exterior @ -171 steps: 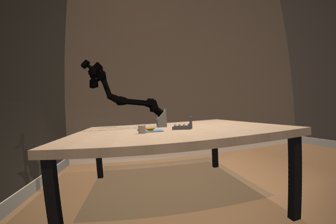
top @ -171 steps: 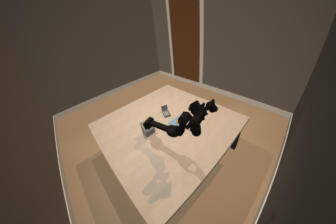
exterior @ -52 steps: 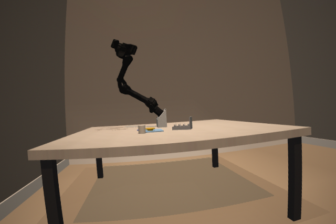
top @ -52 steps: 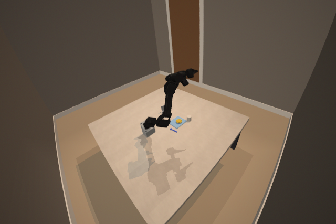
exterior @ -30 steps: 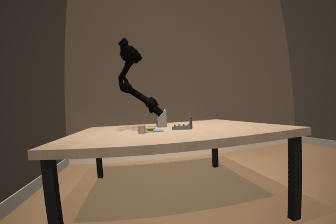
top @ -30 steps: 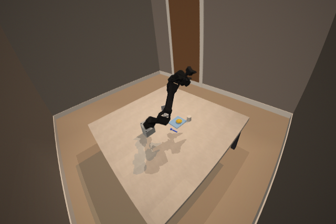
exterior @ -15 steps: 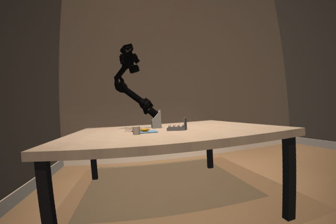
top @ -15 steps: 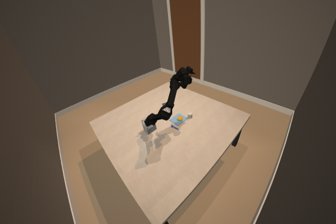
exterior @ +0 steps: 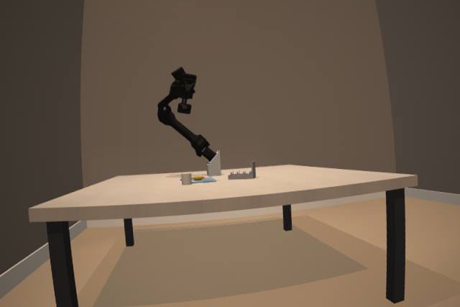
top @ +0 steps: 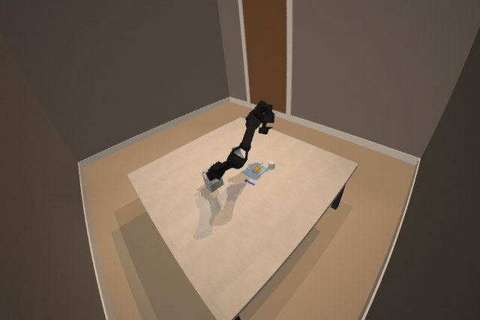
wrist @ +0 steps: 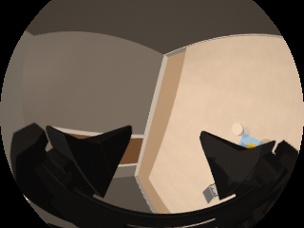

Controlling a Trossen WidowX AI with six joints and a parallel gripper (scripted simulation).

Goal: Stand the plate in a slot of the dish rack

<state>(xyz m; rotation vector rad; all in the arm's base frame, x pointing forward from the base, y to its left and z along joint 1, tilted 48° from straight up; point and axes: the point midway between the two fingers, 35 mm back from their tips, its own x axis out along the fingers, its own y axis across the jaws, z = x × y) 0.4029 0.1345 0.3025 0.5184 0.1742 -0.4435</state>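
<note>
Right now my gripper tip is 35 cm above the yellow plate, 14 cm past it and 4 cm to the right of it. Round my gripper tip: dish rack (34 cm below, 25 cm to the left, 14 cm behind); light blue mat (36 cm below, 15 cm behind, 5 cm to the left); white cup (34 cm below, 4 cm behind, 2 cm to the right).
</note>
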